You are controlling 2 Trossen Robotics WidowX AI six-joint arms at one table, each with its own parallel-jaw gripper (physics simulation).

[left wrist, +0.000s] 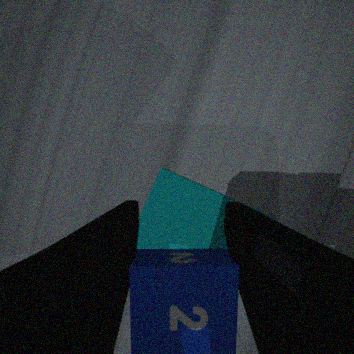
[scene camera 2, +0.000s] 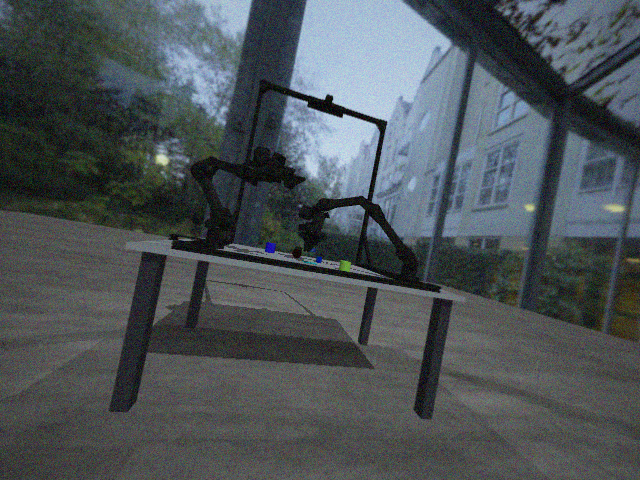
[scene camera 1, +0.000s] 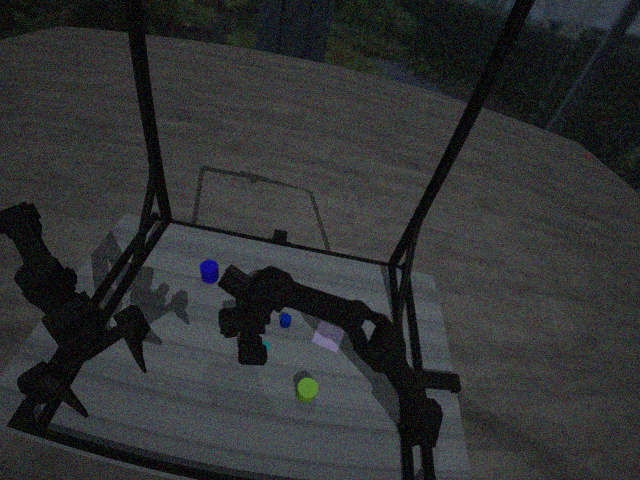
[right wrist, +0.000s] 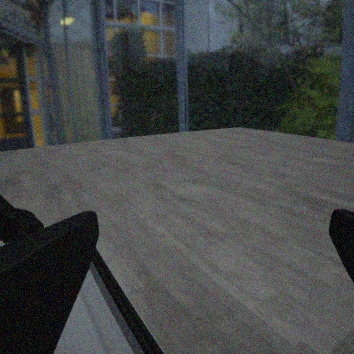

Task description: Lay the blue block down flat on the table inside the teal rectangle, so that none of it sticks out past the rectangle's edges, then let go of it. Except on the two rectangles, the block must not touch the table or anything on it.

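Frame: origin at the left arm's base, x ahead, y right, z down, level; metres.
Seen in the pictures: left gripper, between the fingertips: [left wrist: 181, 212] [scene camera 2: 306, 251] [scene camera 1: 242, 345]; right gripper, between the fingertips: [scene camera 2: 300, 175] [scene camera 1: 116, 393] [right wrist: 214, 222]; left arm's base, origin of its link: [scene camera 2: 407, 278] [scene camera 1: 414, 431]; right arm's base, origin of its link: [scene camera 2: 213, 243].
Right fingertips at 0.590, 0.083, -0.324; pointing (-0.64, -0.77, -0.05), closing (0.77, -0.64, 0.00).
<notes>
Offsets run from my right fingertips to a thing's top centre, as dx, dy, dz. "*": to the spot under its first point.
The blue block @(-0.209, +0.197, +0.266) [left wrist: 184, 305] [scene camera 2: 313, 250] is held between the fingers of my left gripper [left wrist: 181, 212], its face with a "2" toward the left wrist camera. In scene camera 2 it hangs above the table. The teal rectangle @(* -0.195, +0.190, +0.342) [left wrist: 175, 215] [scene camera 2: 310, 262] [scene camera 1: 266, 345] lies beyond the block in the left wrist view; the block and right finger cover part of it, with shadow along its right side. In scene camera 1 my left arm hides the block and most of the rectangle. My right gripper [right wrist: 214, 222] [scene camera 1: 115, 392] is open and empty, high over the left side.
A lilac rectangle @(* -0.430, +0.218, +0.342) [scene camera 1: 328, 338] lies right of the teal one. A small blue object @(-0.309, +0.280, +0.312) [scene camera 1: 285, 320] [scene camera 2: 318, 259], a green cylinder @(-0.334, +0.070, +0.299) [scene camera 1: 307, 388] [scene camera 2: 345, 265], a larger blue cylinder @(-0.087, +0.463, +0.289) [scene camera 1: 209, 271] [scene camera 2: 270, 248] and a dark reddish ball @(-0.206, +0.353, +0.293) [scene camera 2: 296, 252] stand around. A black frame surrounds the table.
</notes>
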